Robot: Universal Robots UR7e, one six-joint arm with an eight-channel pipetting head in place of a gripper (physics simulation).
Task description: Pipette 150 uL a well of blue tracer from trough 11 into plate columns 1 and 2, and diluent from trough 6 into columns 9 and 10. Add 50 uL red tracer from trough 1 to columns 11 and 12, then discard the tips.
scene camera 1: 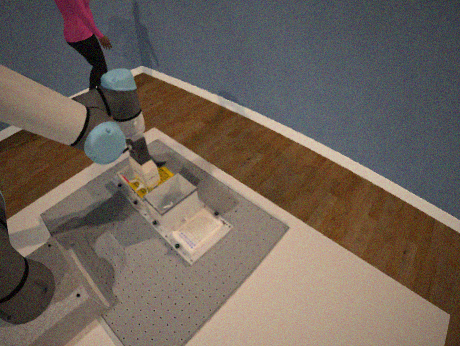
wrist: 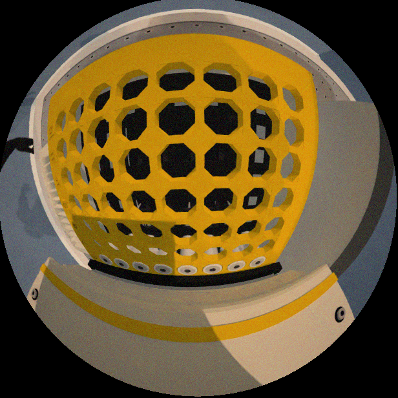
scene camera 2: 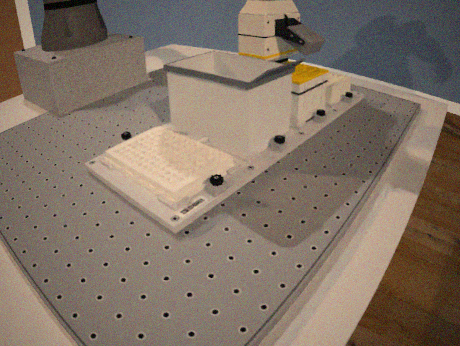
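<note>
My pipetting head (scene camera 1: pixel 147 174) (scene camera 2: pixel 267 56) (wrist: pixel 187 281) is low over the near part of the yellow tip rack (scene camera 1: pixel 166 173) (scene camera 2: pixel 311 73) (wrist: pixel 200 49). In the wrist view a row of pale tips stands in the rack right beside the head's black edge, with several rows of empty holes beyond. The head hides its nozzles, so whether they carry tips cannot be told. The white well plate (scene camera 1: pixel 204 229) (scene camera 2: pixel 170 156) lies at the near end of the long base plate, with faint blue at one edge in scene camera 1. Part of the ribbed trough block (wrist: pixel 56 205) shows left of the rack; its liquids are unclear.
A tall grey-rimmed waste bin (scene camera 1: pixel 182 211) (scene camera 2: pixel 225 112) (wrist: pixel 345 170) stands between rack and plate, with small pale items inside. Black knobs (scene camera 2: pixel 216 180) line the base plate's edges. The robot's pedestal (scene camera 2: pixel 85 72) stands on the table. A person in pink (scene camera 1: pixel 77 22) stands beyond the arm.
</note>
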